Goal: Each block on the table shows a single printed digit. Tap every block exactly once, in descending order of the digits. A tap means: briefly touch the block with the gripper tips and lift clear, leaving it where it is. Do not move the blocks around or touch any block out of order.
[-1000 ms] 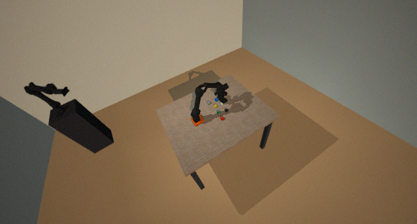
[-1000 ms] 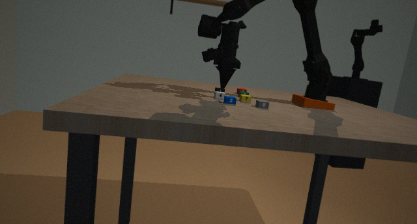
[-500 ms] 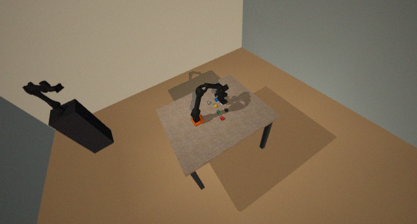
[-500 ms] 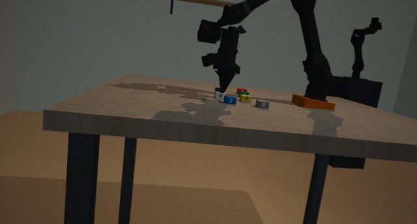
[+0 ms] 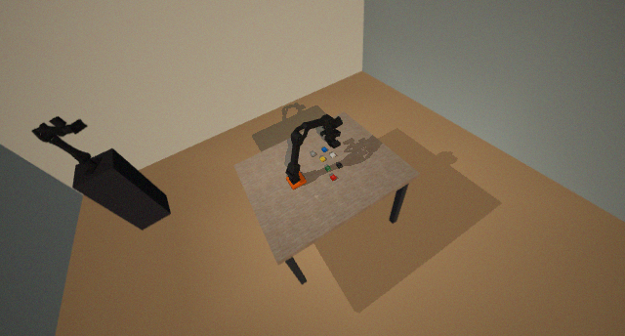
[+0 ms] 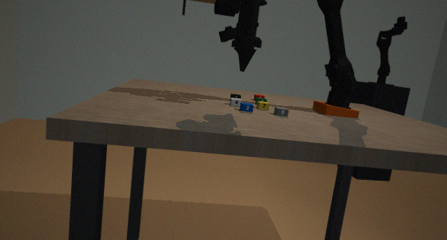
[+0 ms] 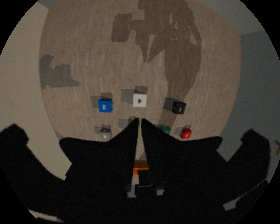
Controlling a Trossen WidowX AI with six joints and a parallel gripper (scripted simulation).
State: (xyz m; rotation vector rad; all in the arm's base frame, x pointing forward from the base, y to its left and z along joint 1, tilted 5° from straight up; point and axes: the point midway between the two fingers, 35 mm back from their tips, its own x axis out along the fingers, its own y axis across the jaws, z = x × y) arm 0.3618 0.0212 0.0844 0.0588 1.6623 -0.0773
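Now: the red block 18 cm to the right of my gripper tip, 12 cm behind it and 10 cm below it. From my gripper tip the other things lie so: yellow block 10 cm below, 8 cm behind, 2 cm to the left; then blue block 10 cm below, 9 cm to the left, 1 cm behind; then white block 10 cm below, 1 cm to the right, 1 cm ahead.
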